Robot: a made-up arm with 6 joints. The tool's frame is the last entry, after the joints.
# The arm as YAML. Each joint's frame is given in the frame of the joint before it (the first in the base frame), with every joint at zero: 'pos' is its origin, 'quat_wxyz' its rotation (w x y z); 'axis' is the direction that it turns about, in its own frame. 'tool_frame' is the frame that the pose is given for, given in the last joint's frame.
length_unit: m
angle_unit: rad
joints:
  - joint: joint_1
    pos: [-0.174, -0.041, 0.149]
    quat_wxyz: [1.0, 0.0, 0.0, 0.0]
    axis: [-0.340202, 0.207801, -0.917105]
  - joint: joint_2
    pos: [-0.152, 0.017, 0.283]
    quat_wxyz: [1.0, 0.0, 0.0, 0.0]
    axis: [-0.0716, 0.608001, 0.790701]
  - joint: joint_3
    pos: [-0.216, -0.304, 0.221]
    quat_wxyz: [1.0, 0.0, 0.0, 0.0]
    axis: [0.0, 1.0, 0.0]
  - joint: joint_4
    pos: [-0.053, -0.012, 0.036]
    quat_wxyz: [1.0, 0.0, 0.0, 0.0]
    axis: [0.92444, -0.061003, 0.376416]
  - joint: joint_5
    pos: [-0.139, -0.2, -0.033]
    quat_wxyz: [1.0, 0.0, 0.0, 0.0]
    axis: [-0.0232, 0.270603, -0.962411]
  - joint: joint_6
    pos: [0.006, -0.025, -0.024]
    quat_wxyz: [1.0, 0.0, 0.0, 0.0]
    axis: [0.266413, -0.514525, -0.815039]
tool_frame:
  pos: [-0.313, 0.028, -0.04]
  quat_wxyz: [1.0, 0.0, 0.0, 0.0]
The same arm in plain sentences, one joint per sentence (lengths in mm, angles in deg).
The arm has six revolute joints in a row. What follows holds with every joint at zero, and every direction is one of the base frame's.
The first joint lies 174 mm along -x and 41 mm along -y and 149 mm along +z from the base frame's origin and rotates about the direction (-0.340202, 0.207801, -0.917105).
The second joint lies 152 mm along -x and 17 mm along +y and 283 mm along +z from the first joint and rotates about the direction (-0.0716, 0.608001, 0.790701).
The third joint lies 216 mm along -x and 304 mm along -y and 221 mm along +z from the second joint and rotates about +y.
The fourth joint lies 53 mm along -x and 12 mm along -y and 36 mm along +z from the third joint and rotates about the direction (0.92444, -0.061003, 0.376416).
The fifth joint lies 139 mm along -x and 200 mm along -y and 33 mm along -z from the fourth joint and rotates about the direction (-0.0232, 0.270603, -0.962411).
The sixth joint lies 6 mm along +x and 25 mm along -y and 24 mm along -z from the fifth joint and rotates about the direction (0.266413, -0.514525, -0.815039).
The tool frame, which is the frame that the pose is given for, lies 313 mm along -x and 28 mm along +y and 40 mm along -z from the sixth joint; its axes are parallel to the base frame's.

